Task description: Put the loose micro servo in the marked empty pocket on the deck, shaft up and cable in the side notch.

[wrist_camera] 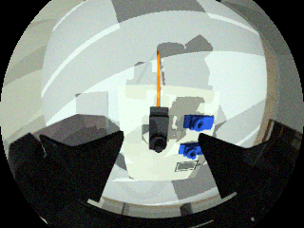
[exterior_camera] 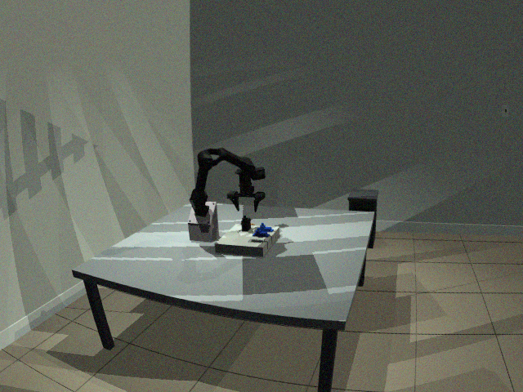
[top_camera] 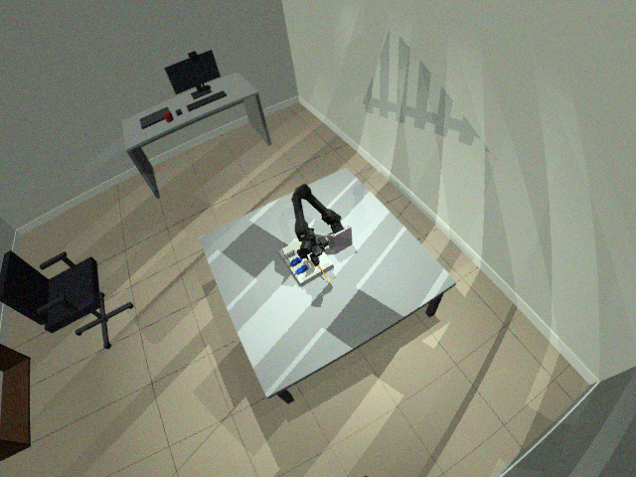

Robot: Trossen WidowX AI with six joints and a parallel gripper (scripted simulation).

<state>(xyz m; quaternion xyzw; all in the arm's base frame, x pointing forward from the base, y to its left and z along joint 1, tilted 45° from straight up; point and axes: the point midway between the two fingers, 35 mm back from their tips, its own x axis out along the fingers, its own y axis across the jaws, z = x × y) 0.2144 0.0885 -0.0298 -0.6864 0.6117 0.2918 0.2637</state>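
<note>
Right now the white deck is 9 cm to the right of my gripper tip and 12 cm below it.
</note>
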